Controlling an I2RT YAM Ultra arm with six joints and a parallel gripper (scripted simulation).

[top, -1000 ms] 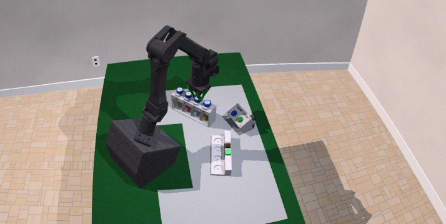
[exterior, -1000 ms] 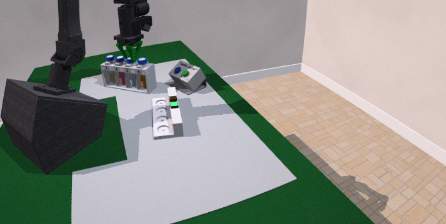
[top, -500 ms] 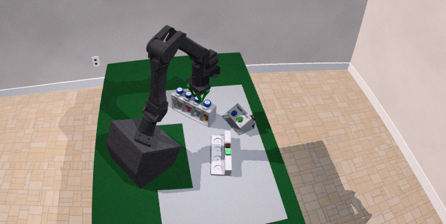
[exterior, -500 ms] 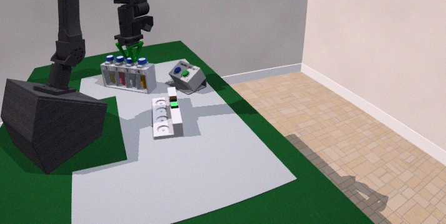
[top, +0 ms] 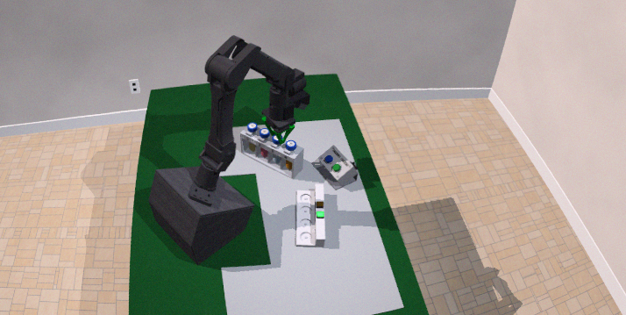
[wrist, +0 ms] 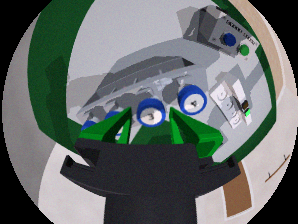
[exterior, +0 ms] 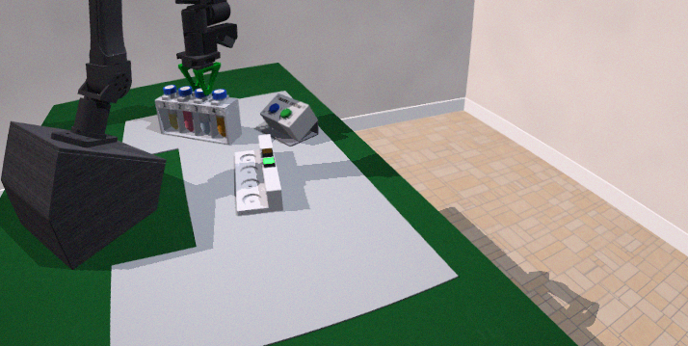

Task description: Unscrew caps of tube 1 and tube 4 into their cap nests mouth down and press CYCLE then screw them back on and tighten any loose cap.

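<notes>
Now: hand 200 mm short of the green key, 50 mm to the left of it and 50 mm above it. Also, from my hand: blue key: 170 mm ahead, 20 mm to the right, 50 mm below.
</notes>
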